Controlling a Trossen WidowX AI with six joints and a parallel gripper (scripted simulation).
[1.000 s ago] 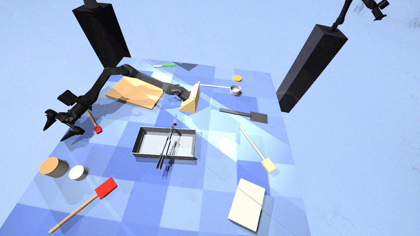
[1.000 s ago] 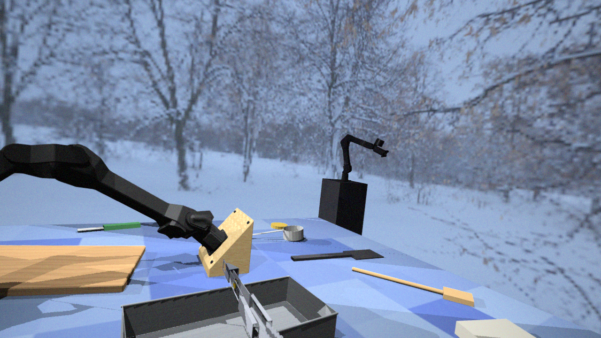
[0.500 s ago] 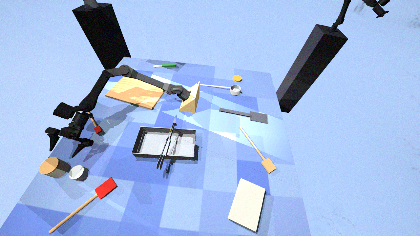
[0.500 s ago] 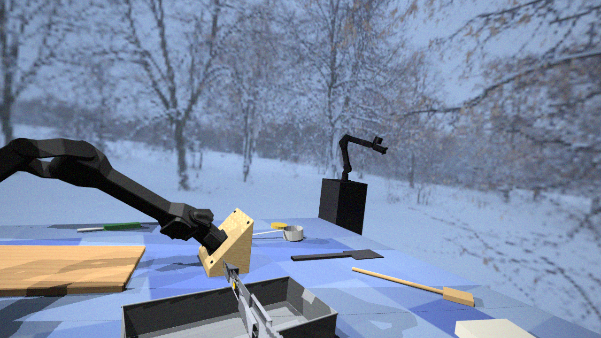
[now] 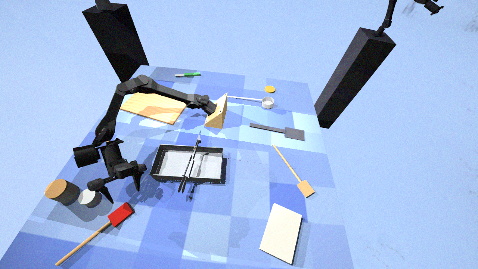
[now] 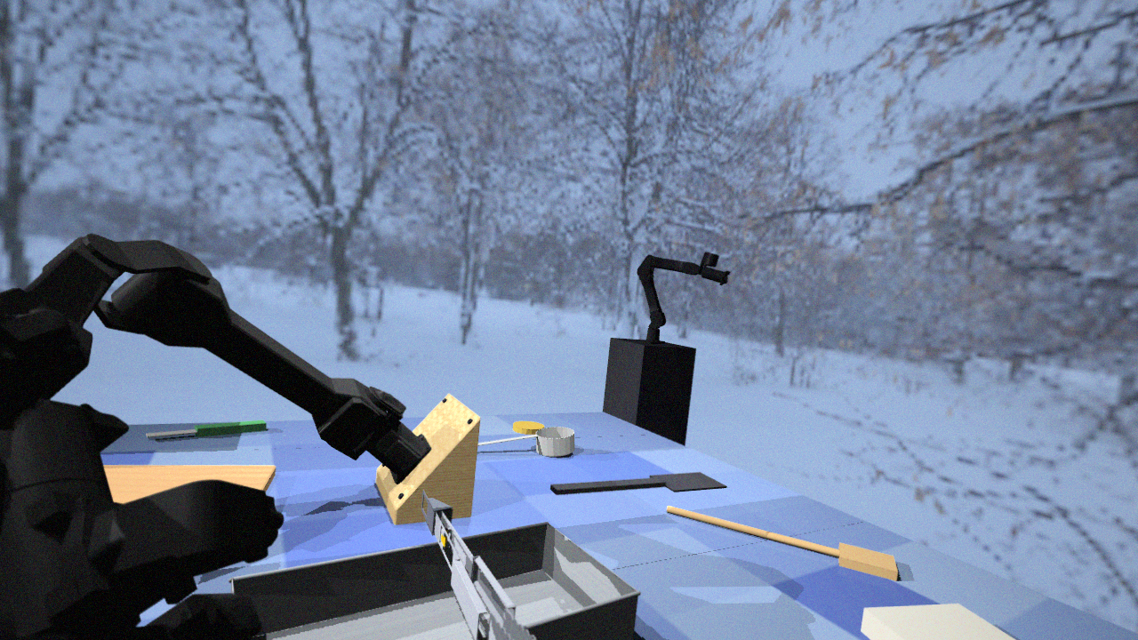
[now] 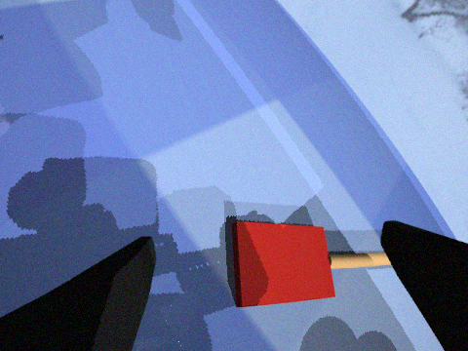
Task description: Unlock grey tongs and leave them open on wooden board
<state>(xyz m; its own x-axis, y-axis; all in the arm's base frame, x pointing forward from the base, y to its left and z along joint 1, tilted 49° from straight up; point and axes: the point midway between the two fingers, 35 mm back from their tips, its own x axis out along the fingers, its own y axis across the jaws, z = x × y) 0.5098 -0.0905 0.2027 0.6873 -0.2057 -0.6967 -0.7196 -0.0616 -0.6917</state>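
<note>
Right now my gripper tip is 210 mm past the roasting tin, 170 mm to the right of it and 50 mm above it. The rest, counted from my gripper tip: red spatula (110 mm ahead, 70 mm to the right, 70 mm below); then wooden board (560 mm behind, 170 mm to the right, 70 mm below); then yellow lock piece (270 mm behind, 180 mm to the left, 10 mm below).
</note>
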